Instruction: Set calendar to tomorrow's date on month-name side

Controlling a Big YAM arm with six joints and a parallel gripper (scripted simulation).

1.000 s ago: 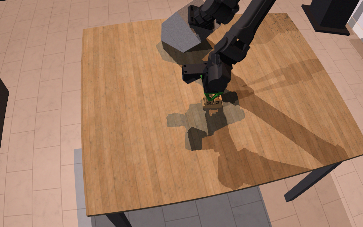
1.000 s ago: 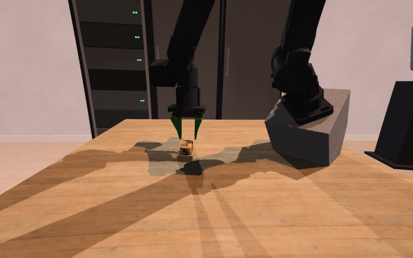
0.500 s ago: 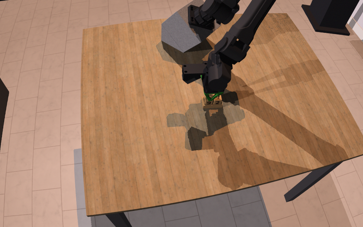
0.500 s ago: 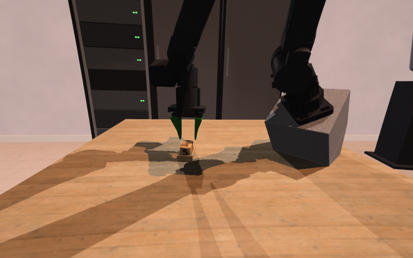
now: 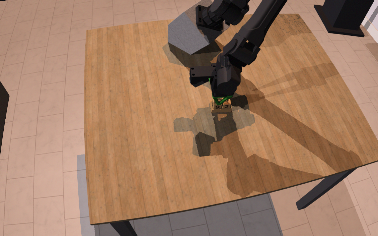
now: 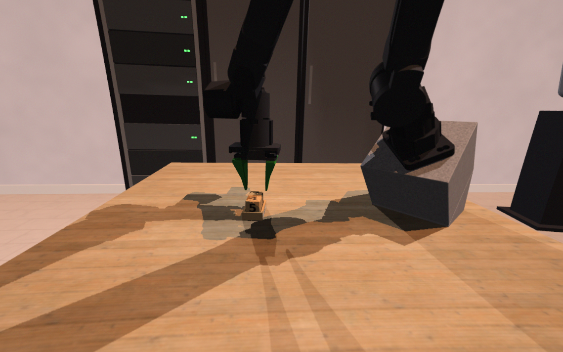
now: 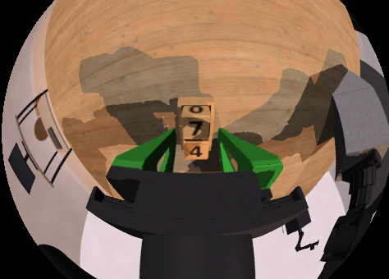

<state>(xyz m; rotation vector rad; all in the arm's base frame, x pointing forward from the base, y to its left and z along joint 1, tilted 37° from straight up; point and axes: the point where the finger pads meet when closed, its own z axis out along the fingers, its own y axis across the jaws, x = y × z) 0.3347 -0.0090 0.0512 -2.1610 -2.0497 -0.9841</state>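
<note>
Now: the wooden calendar tray 20 mm to the left of my hand and 50 mm below it. The rest, counted from my hand: cube 30 mm to the left, 30 mm below.
</note>
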